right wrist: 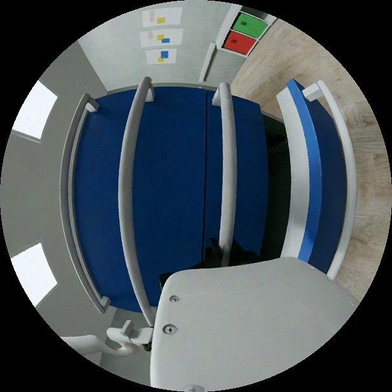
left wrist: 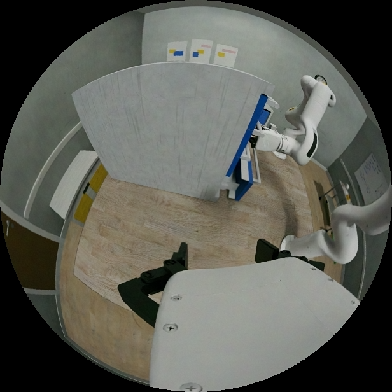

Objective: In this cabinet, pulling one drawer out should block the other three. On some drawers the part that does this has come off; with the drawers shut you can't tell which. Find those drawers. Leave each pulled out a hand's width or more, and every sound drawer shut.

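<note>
The cabinet (left wrist: 165, 130) shows its grey side panel in the left wrist view, with blue fronts along its right edge. In the right wrist view, the bottom drawer (right wrist: 330, 175) (left wrist: 245, 186) stands pulled out, with a wide dark gap behind its front. The third drawer from the top (right wrist: 252, 175) looks flush with the second drawer (right wrist: 172, 175). The top drawer (right wrist: 97, 200) looks shut. My right gripper (right wrist: 219, 248) (left wrist: 239, 133) is shut on the third drawer's handle (right wrist: 229, 165). My left gripper (left wrist: 223, 252) is open and empty, away from the cabinet's side.
A low white unit with yellow fronts (left wrist: 90, 202) stands at the left wall. A shelf with a green bin (right wrist: 250, 25) and a red bin (right wrist: 239, 43) stands beyond the cabinet. The right arm (left wrist: 305, 125) stands before the cabinet's front.
</note>
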